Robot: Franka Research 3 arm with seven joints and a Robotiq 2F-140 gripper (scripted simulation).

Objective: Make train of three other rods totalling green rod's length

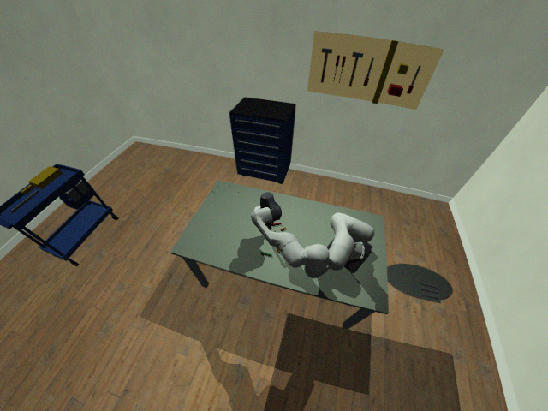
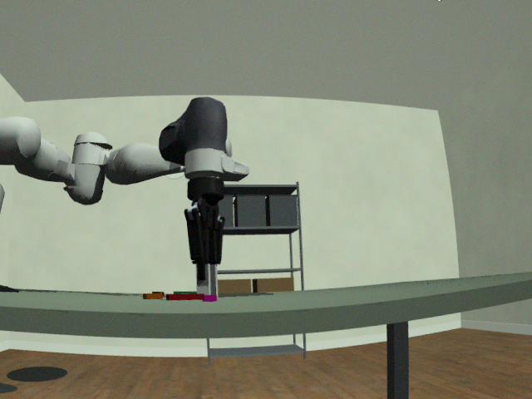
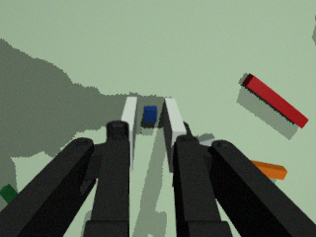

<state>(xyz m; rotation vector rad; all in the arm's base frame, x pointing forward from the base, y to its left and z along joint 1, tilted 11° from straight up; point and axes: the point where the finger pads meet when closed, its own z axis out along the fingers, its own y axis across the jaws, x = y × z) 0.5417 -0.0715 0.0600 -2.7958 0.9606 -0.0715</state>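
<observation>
My gripper is now 3 cm above the blue rod. Also, from my hand: grey rod: 5 cm behind, 2 cm to the right, 3 cm below; then magenta rod: 2 cm behind, 17 cm to the right, 3 cm below; then red rod: 5 cm behind, 9 cm to the right, 3 cm below.
</observation>
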